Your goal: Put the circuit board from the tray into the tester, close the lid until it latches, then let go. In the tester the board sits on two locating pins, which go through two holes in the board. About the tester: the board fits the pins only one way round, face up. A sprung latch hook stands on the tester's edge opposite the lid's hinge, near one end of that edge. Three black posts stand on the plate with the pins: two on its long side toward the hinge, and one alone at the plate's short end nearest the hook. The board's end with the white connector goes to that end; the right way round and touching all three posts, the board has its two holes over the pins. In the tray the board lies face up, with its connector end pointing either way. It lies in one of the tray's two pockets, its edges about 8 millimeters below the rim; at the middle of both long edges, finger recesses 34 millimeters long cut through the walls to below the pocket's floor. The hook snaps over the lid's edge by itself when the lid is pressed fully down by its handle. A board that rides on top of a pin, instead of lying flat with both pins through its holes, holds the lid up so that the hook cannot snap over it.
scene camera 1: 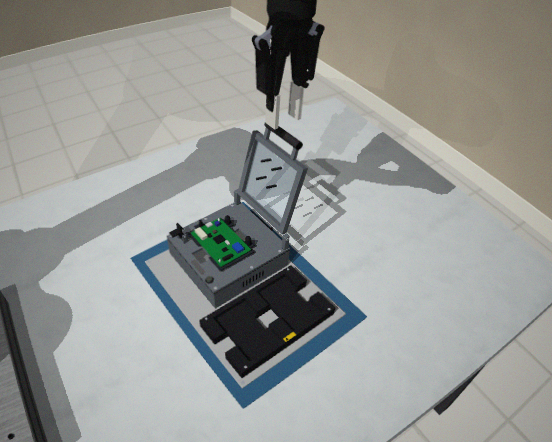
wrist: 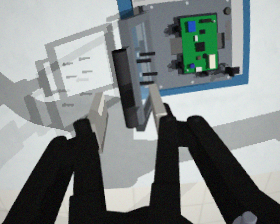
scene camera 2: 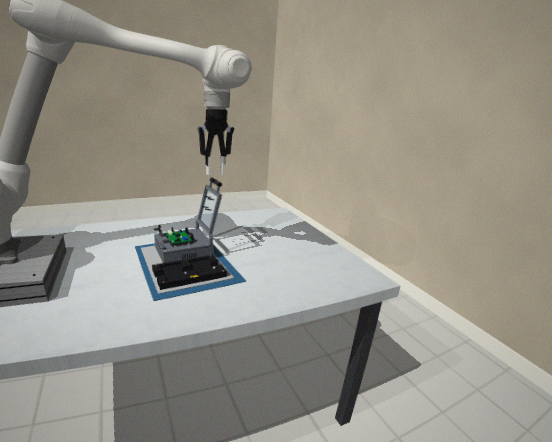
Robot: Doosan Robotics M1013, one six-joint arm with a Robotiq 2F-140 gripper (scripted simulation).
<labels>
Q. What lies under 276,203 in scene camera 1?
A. A tester lid.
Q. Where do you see a green circuit board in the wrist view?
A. At 199,34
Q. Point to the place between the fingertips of my gripper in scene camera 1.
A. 283,120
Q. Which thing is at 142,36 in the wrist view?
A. A tester lid.
</labels>
